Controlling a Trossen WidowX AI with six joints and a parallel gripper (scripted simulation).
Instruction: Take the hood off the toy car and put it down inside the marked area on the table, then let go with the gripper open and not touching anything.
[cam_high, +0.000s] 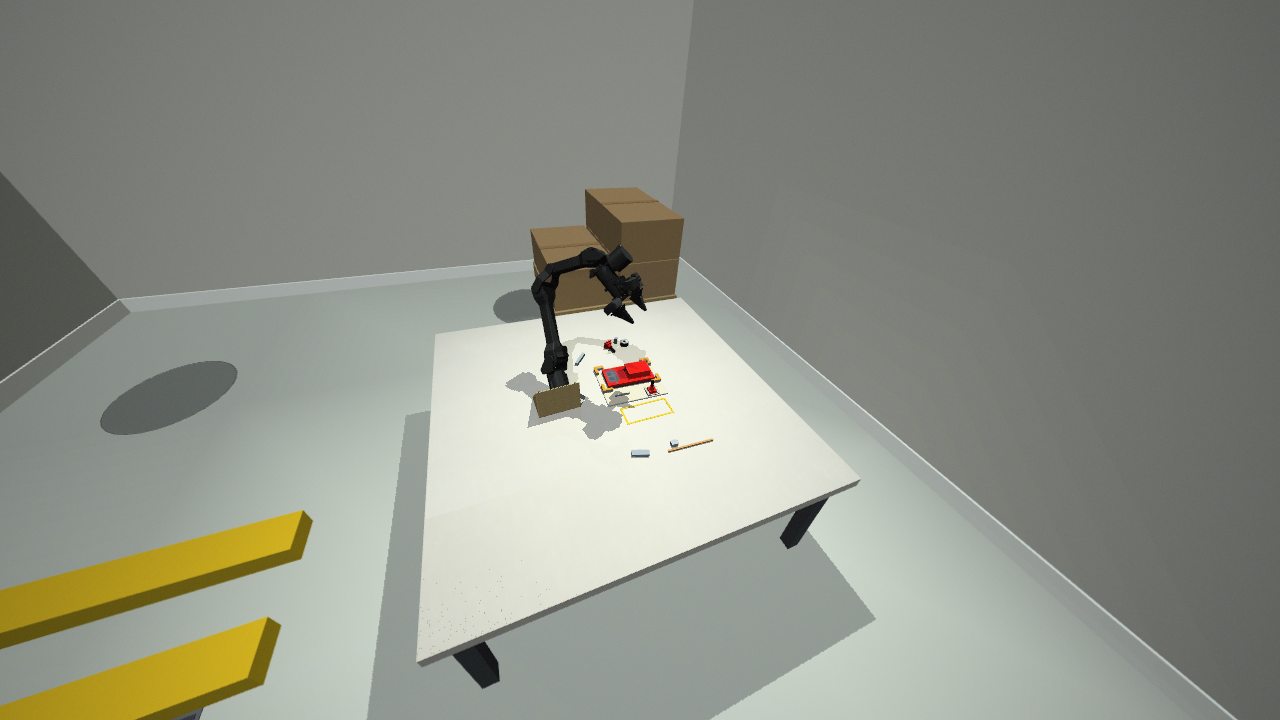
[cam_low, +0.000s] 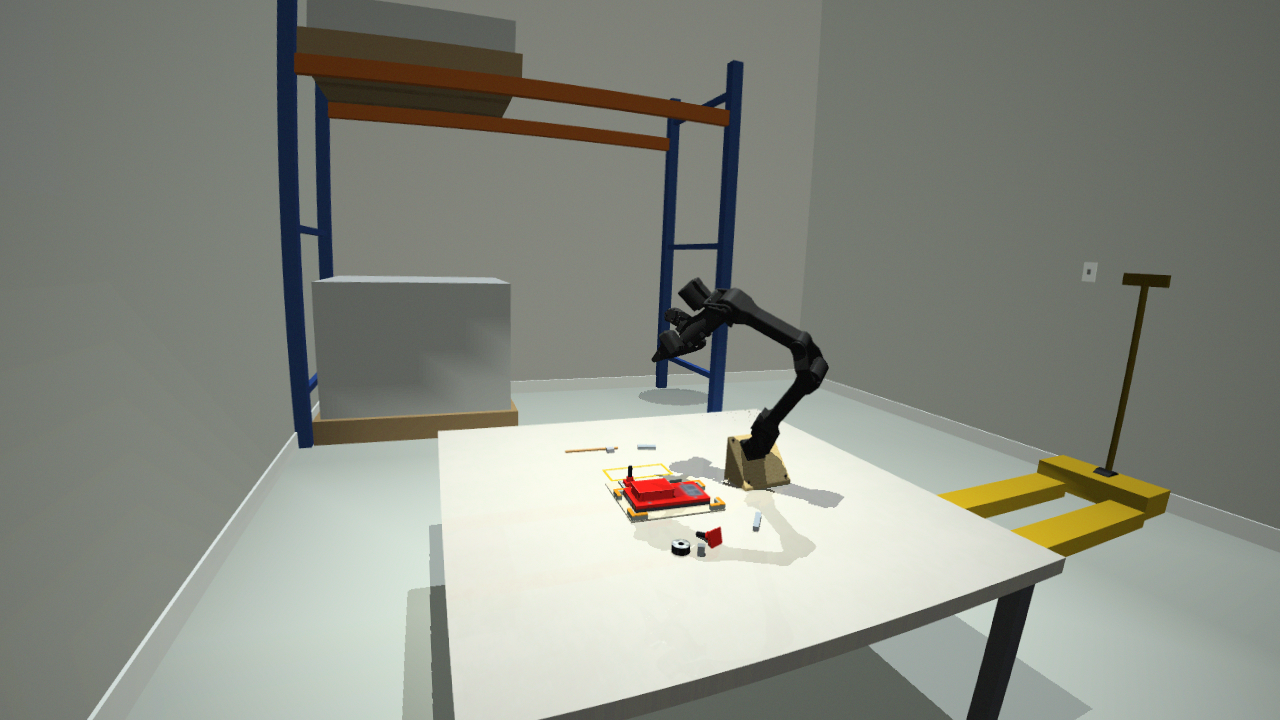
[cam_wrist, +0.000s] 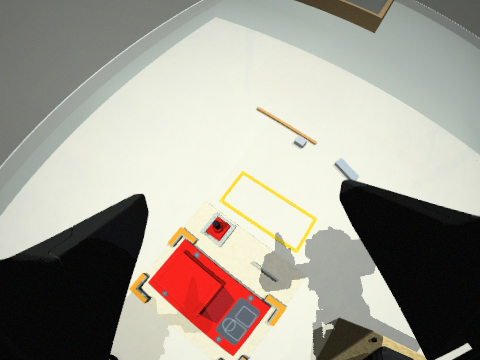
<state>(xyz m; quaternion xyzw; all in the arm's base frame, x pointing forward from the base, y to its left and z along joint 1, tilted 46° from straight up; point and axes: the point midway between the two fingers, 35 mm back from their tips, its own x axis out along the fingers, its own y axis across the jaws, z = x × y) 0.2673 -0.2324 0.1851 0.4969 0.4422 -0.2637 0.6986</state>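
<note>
The red hood is 32 cm below my gripper tip, 9 cm to the left of it and 5 cm ahead of it. From my gripper tip the other things lie so: wooden stick (35 cm below, 32 cm to the right, 6 cm ahead); then black wheel (35 cm below, 32 cm to the left, 10 cm ahead).
</note>
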